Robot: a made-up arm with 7 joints. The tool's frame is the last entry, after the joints.
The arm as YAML. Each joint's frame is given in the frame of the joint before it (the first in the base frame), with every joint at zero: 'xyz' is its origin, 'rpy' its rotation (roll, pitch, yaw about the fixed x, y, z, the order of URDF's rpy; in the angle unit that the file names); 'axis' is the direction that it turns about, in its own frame. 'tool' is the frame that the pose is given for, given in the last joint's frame.
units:
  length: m
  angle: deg
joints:
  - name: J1
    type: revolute
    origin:
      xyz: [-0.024, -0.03, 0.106]
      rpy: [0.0, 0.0, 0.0]
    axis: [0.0, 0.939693, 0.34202]
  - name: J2
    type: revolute
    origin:
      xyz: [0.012, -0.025, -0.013]
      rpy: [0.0, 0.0, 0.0]
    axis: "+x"
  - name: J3
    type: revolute
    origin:
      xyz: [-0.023, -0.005, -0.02]
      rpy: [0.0, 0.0, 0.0]
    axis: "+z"
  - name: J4
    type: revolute
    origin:
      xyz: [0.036, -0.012, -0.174]
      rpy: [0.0, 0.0, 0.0]
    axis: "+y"
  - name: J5
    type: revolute
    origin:
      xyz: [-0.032, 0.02, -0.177]
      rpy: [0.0, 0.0, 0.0]
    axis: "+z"
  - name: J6
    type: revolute
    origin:
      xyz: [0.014, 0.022, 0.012]
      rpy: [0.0, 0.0, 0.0]
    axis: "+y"
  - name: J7
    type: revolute
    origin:
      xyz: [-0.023, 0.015, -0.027]
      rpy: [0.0, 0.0, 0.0]
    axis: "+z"
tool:
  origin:
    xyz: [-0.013, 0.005, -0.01]
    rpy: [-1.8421, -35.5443, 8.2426]
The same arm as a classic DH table. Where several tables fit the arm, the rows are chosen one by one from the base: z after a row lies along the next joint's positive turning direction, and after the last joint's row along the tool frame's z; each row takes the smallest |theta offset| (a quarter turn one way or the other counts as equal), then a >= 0, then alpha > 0; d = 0 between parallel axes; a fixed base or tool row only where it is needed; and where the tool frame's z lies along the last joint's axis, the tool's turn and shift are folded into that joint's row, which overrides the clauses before.
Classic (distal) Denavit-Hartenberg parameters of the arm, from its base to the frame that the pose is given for. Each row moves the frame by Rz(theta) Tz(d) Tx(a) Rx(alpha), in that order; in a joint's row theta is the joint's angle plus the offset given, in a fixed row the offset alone. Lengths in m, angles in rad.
base (fixed): d 0.1169; theta_offset 0.0000; a -0.0240; alpha -1.2218
J1: d -0.0599; theta_offset 1.5708; a 0.0037; alpha 1.5708
J2: d -0.0110; theta_offset 1.2218; a -0.0050; alpha -1.5708
J3: d -0.1940; theta_offset -1.5708; a 0.0360; alpha -1.5708
J4: d 0.0080; theta_offset 0.0000; a -0.0320; alpha 1.5708
J5: d -0.1650; theta_offset 0.0000; a 0.0140; alpha -1.5708
J6: d 0.0370; theta_offset 0.0000; a -0.0230; alpha 1.5708
J7: d -0.0545; theta_offset -1.4822; a -0.0061; alpha 0.6211
tool (fixed): d 0.0215; theta_offset 1.6158; a 0.0000; alpha 0.0000

